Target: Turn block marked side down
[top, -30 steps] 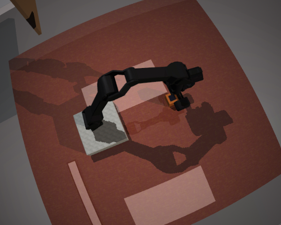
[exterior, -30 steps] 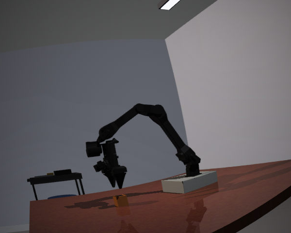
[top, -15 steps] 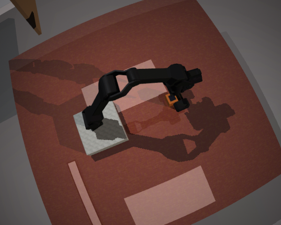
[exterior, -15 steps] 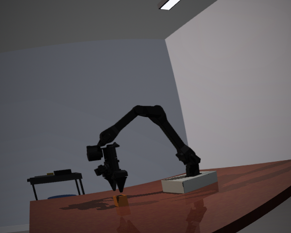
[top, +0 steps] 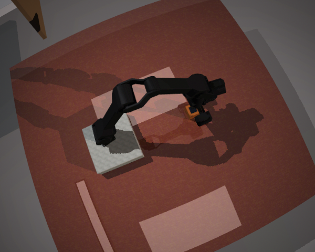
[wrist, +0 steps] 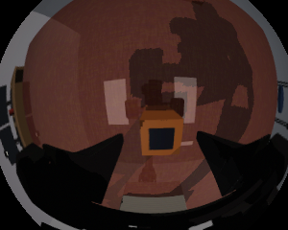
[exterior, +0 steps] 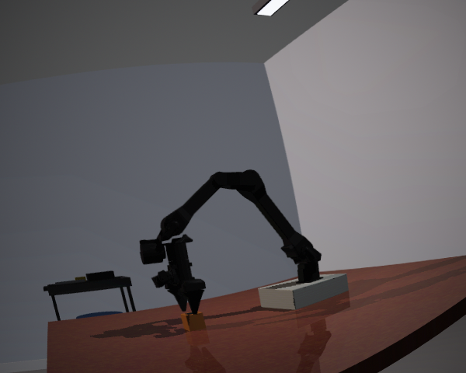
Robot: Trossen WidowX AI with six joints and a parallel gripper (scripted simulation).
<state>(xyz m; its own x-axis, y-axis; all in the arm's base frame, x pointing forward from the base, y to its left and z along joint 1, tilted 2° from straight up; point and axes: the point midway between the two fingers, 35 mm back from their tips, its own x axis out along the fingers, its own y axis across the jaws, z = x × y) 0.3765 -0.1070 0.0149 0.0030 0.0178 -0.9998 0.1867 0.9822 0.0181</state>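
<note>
Now: gripper tip 2 cm above the orange block and 1 cm past it.
</note>
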